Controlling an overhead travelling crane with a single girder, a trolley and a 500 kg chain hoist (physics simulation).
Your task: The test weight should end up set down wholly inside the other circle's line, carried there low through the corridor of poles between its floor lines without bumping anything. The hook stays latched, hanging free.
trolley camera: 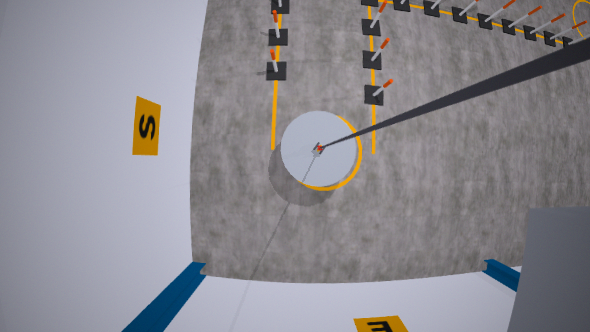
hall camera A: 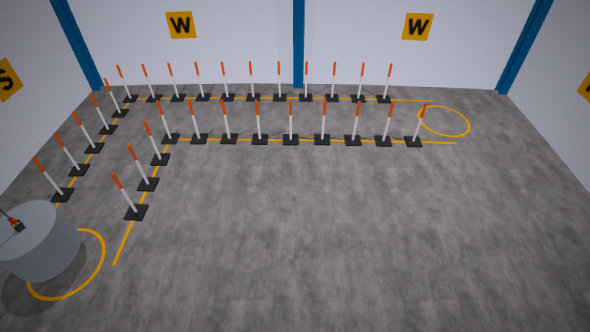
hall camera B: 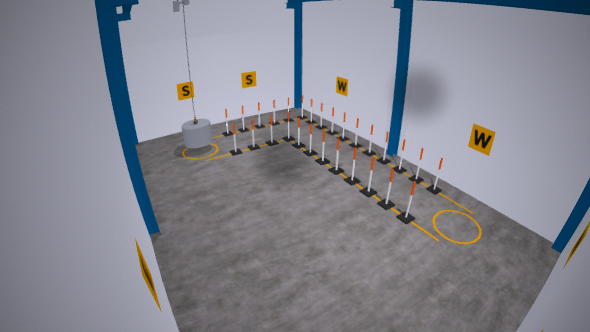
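Observation:
The grey cylindrical test weight (hall camera A: 50, 252) (hall camera B: 196, 136) (trolley camera: 300, 135) hangs upright from the hook (hall camera A: 16, 223) (hall camera B: 195, 121) (trolley camera: 318, 149), a little above the floor, with its shadow beneath and beside it. The hook is shut on it at its top; the latch is too small to judge. The weight hangs over the near circle (hall camera A: 104, 250) (hall camera B: 217, 150) (trolley camera: 360, 150), hiding the circle's left part in the trolley view. The other circle (hall camera A: 454, 136) (hall camera B: 481, 231) lies at the corridor's far end. The chain slants in hall camera B's view.
Orange-and-white poles on black bases line an L-shaped corridor. Its nearest poles are the left one (hall camera A: 48, 177) (trolley camera: 274, 62) and the right one (hall camera A: 125, 194) (trolley camera: 382, 88). Yellow floor lines run under the bases. The S wall (trolley camera: 100, 200) stands left of the weight.

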